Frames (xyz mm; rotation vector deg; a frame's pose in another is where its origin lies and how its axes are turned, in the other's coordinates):
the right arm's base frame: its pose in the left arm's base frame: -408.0 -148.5 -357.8 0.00 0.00 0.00
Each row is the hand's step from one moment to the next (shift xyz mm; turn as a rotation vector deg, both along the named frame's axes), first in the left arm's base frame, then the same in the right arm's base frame.
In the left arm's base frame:
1: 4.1 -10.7 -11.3 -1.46 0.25 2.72
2: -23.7 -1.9 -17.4 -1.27 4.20 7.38
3: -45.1 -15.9 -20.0 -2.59 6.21 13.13
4: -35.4 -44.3 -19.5 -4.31 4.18 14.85
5: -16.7 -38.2 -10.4 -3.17 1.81 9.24
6: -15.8 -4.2 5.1 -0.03 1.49 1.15
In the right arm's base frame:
1: 4.1 -10.7 -11.3 -1.46 0.25 2.72
2: -23.7 -1.9 -17.4 -1.27 4.20 7.38
3: -45.1 -15.9 -20.0 -2.59 6.21 13.13
4: -35.4 -44.3 -19.5 -4.31 4.18 14.85
5: -16.7 -38.2 -10.4 -3.17 1.81 9.24
6: -15.8 -4.2 5.1 -0.03 1.49 1.15

